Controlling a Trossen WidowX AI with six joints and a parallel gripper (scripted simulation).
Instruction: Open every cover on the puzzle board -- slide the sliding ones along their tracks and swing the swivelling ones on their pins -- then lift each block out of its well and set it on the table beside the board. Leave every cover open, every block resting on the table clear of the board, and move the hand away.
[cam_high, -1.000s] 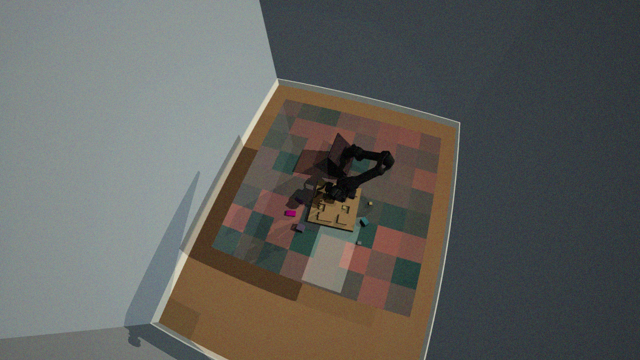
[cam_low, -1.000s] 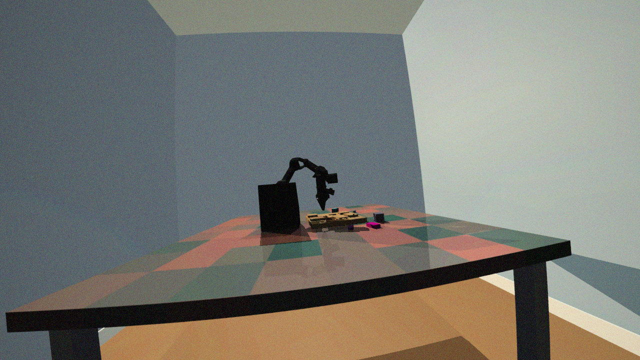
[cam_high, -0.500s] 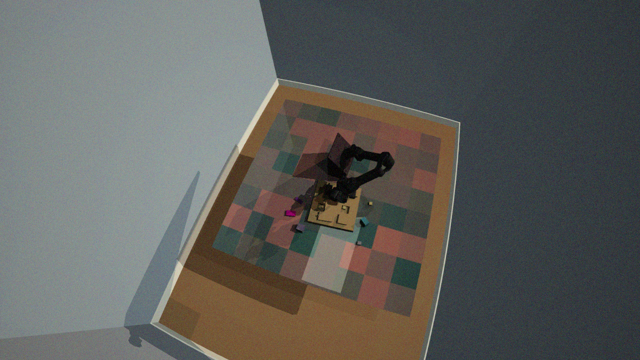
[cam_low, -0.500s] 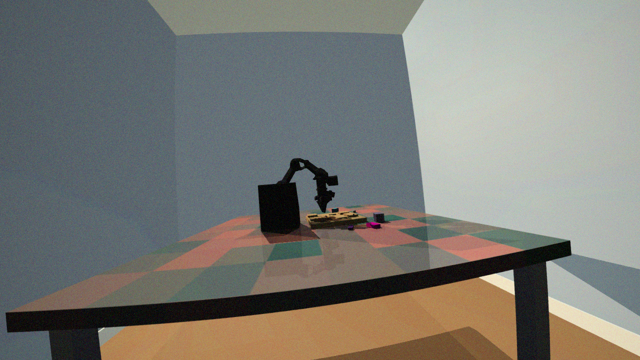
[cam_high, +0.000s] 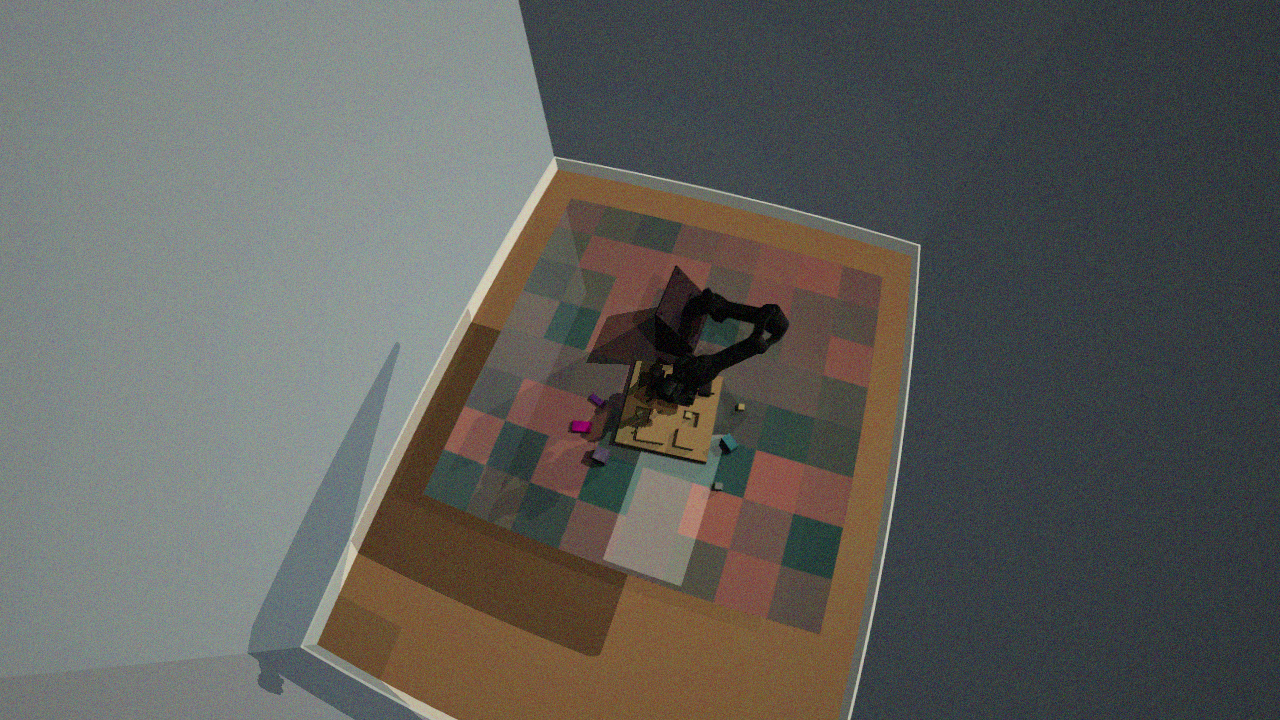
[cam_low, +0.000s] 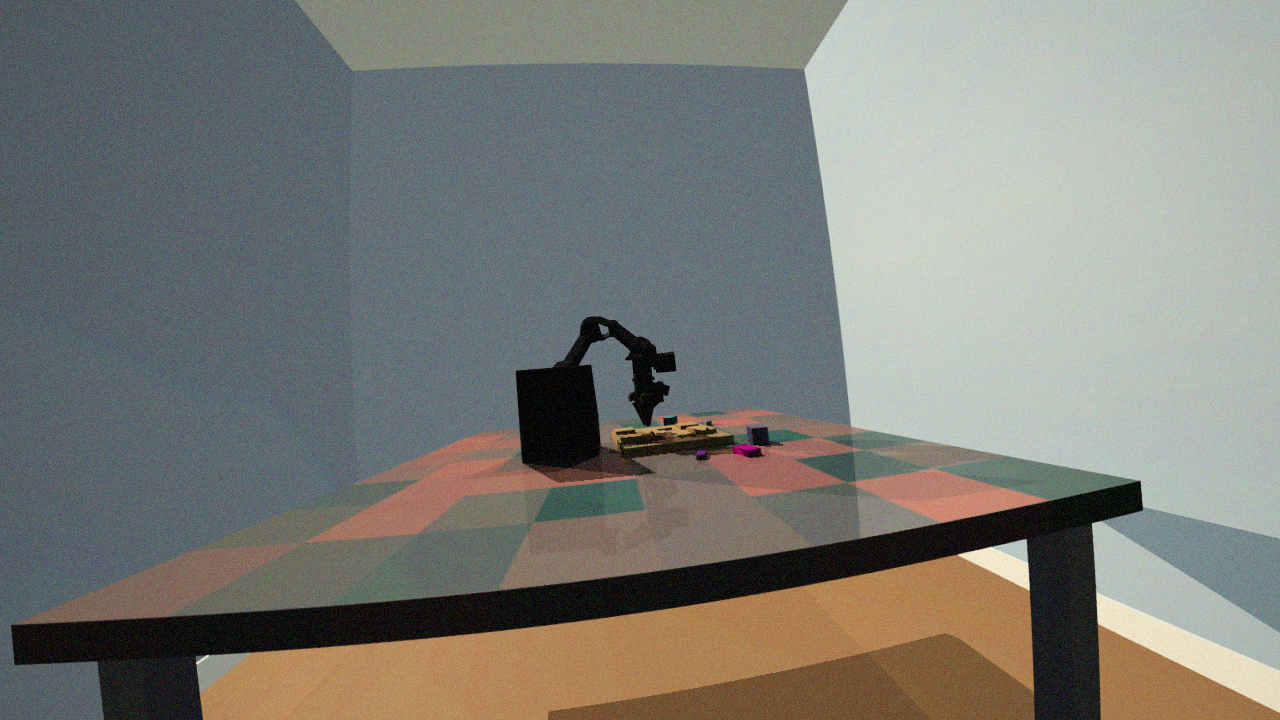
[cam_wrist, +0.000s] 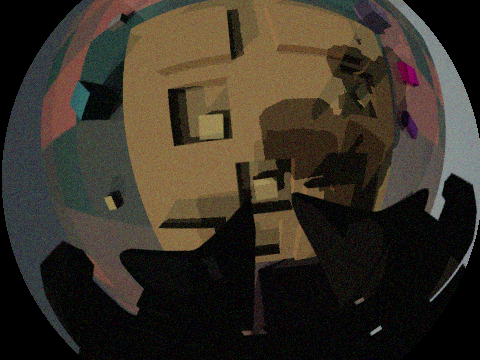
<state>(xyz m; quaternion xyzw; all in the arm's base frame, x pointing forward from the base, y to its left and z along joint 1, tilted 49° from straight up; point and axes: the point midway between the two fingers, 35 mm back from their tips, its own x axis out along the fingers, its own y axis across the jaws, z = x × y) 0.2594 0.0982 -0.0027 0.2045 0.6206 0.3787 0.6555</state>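
My gripper tip is 40 mm short of the tan puzzle board, 30 mm above it and 10 mm to the right of it. Round my gripper tip: teal block (200 mm to the left, 90 mm ahead, 30 mm below); then lavender block (280 mm ahead, 150 mm to the right, 30 mm below); then small grey block (230 mm ahead, 220 mm to the left, 40 mm below).
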